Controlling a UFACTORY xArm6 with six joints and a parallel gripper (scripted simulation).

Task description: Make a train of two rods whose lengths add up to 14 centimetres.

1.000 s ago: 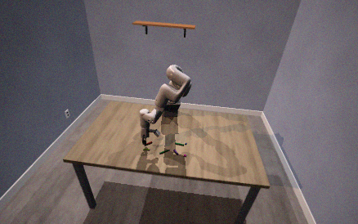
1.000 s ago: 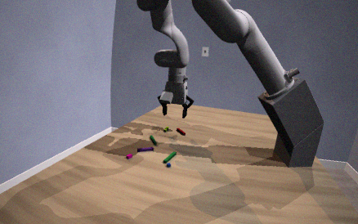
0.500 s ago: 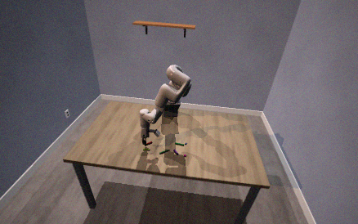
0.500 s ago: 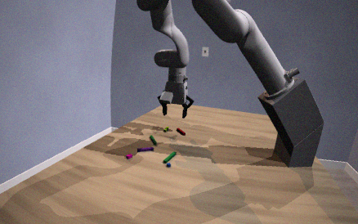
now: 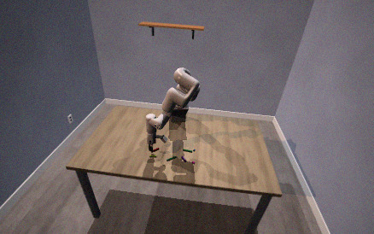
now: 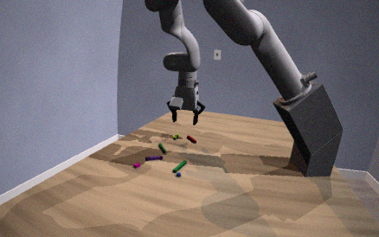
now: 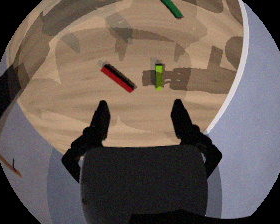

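Right now the purple rod is 26 cm to the left of my hand, 8 cm below it and 4 cm behind it. From my hand the other things lie so: magenta rod: 34 cm to the left, 8 cm below, 3 cm behind; then lime rod: 8 cm below, 3 cm ahead, 2 cm to the left; then red rod: 8 cm below, 4 cm behind.
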